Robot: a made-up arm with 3 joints. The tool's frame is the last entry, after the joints. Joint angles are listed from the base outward.
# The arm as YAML. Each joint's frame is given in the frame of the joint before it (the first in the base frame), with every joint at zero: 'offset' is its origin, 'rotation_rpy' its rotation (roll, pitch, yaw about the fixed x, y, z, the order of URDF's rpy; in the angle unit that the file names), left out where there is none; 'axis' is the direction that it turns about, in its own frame. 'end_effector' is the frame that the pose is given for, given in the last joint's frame.
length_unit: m
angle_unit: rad
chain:
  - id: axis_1
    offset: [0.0, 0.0, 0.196]
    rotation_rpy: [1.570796, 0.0, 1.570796]
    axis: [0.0, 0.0, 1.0]
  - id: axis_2
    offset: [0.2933, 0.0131, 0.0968]
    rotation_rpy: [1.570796, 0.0, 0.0]
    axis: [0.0, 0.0, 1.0]
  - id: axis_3
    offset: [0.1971, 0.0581, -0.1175]
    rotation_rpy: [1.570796, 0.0, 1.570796]
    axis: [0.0, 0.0, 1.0]
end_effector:
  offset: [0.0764, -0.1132, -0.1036]
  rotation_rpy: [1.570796, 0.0, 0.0]
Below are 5 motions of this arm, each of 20 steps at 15 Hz.
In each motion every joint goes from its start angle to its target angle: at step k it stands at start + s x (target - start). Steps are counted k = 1, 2, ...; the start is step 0. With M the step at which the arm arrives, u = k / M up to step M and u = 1 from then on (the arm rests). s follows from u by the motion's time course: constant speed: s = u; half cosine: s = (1 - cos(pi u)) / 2; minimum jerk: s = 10 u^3 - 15 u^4 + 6 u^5.
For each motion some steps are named. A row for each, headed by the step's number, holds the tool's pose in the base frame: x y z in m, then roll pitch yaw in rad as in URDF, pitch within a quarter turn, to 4 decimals.
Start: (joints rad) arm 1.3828 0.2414 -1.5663
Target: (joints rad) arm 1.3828 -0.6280 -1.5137
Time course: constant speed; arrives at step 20
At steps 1, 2, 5, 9, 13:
1: 0.0617 -0.1302 0.6236 1.3715 -0.1866 -1.5637
2: 0.0575 -0.1308 0.6220 1.4145 -0.1865 -1.5610
5: 0.0453 -0.1328 0.6163 1.5434 -0.1875 -1.5528
9: 0.0305 -0.1358 0.6065 1.7153 -0.1921 -1.5424
13: 0.0177 -0.1393 0.5944 1.8873 -0.2002 -1.5334

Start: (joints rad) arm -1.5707 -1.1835 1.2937
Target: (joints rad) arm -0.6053 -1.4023 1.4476
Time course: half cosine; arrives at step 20
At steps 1, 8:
1: 0.0809 0.0910 -0.3060 -2.7413 0.2614 -1.4643
8: 0.0647 0.2400 -0.2484 -2.7957 0.5457 -1.4910

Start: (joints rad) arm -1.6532 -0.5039 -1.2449
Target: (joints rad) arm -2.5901 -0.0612 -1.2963
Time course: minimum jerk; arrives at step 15
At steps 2, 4, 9, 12, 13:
2: 0.0305 0.2015 -0.1899 -1.1269 0.2485 1.2768
4: 0.0333 0.1625 -0.2100 -1.1998 0.3252 1.2676
9: 0.0502 -0.0733 -0.2447 -1.6325 0.7426 1.1796
12: 0.0590 -0.1817 -0.2158 -1.8744 0.9343 1.0938
13: 0.0603 -0.1971 -0.2092 -1.9152 0.9625 1.0760

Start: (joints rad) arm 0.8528 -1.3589 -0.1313
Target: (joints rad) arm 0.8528 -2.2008 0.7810
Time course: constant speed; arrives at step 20
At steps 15, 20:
15: -0.0630 0.1369 0.6367 -0.3215 -0.2422 1.9359
20: -0.0919 0.1404 0.5957 -0.4600 0.0309 2.0027

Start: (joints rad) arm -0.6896 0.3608 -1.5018
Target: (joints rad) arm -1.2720 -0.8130 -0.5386
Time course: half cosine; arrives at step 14
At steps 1, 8, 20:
1: 0.0829 0.4436 0.1063 -1.8219 -0.8978 1.4483
8: 0.0784 0.4188 -0.0077 -0.9785 -0.2137 0.9444
20: 0.0740 0.3744 -0.1127 -0.8234 0.4611 0.8516

